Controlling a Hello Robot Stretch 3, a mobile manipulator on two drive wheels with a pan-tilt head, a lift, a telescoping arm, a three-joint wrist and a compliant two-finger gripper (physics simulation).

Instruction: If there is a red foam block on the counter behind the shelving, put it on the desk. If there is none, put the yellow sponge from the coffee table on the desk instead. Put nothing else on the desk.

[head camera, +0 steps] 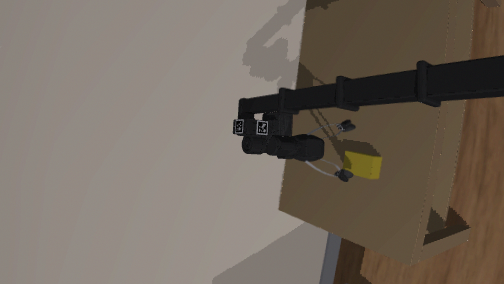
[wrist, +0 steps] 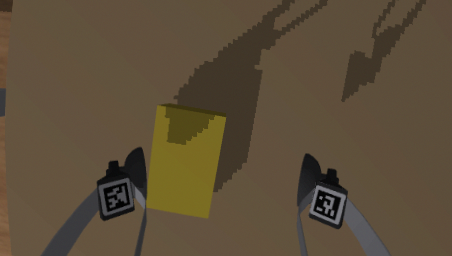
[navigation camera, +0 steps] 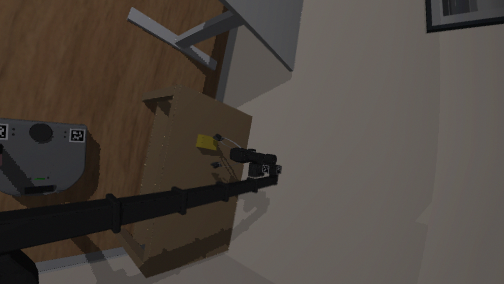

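Seen in the pictures: gripper, fingertip midpoint: (head camera: 351,151) (wrist: 223,169) (navigation camera: 213,150); robot's base, origin of the base link: (navigation camera: 41,131).
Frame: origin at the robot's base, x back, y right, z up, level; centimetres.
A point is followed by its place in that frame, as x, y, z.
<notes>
A yellow sponge (head camera: 364,165) {-1.6, 61.2, 49.5} (navigation camera: 205,142) {-1.6, 60.7, 49.5} (wrist: 182,170) {-1.6, 63.1, 49.5} lies flat on the brown table (head camera: 325,205) {-15.3, 78.5, 45.1} (navigation camera: 200,112) {-16.2, 59.4, 45.0} (wrist: 75,75) {-14.8, 71.9, 45.0}. My gripper (head camera: 345,150) {2.2, 64.1, 51.8} (navigation camera: 217,150) {2.2, 64.1, 51.8} (wrist: 223,169) {2.2, 64.1, 51.8} is open and empty, with its fingers above the table top. In the wrist view the sponge shows between the fingertips, close beside the left finger and well away from the right one. The exact height of the fingertips above the sponge is hard to tell. A red foam block does not show in these views.
A grey table (navigation camera: 275,25) {-64.4, 79.1, 72.0} with a T-shaped leg stands beyond one end of the brown table. My arm (head camera: 380,87) {10.3, 32.4, 87.0} (navigation camera: 150,204) {9.3, 17.8, 87.2} reaches across the brown table towards the wall (head camera: 125,125) {6.0, 102.4, 102.8} (navigation camera: 360,125) {-17.1, 105.1, 110.6}. My grey base (navigation camera: 55,160) {11.3, 5.4, 16.0} is on the wooden floor beside it.
</notes>
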